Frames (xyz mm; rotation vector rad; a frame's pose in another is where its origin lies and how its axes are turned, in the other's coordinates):
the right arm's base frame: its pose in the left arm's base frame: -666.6 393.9 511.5 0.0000 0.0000 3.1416
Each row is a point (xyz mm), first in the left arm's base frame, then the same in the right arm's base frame.
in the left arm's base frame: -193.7 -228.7 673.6
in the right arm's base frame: -472.9 622.6 162.1
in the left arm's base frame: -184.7 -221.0 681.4
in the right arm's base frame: -481.9 614.9 169.9
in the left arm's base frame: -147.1 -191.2 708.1
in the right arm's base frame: -519.5 585.1 196.6
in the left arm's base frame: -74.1 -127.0 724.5
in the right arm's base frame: -592.5 520.9 213.0
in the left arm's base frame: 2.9 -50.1 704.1
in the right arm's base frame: -669.5 444.0 192.6
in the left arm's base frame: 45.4 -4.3 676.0
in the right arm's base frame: -712.0 398.2 164.5
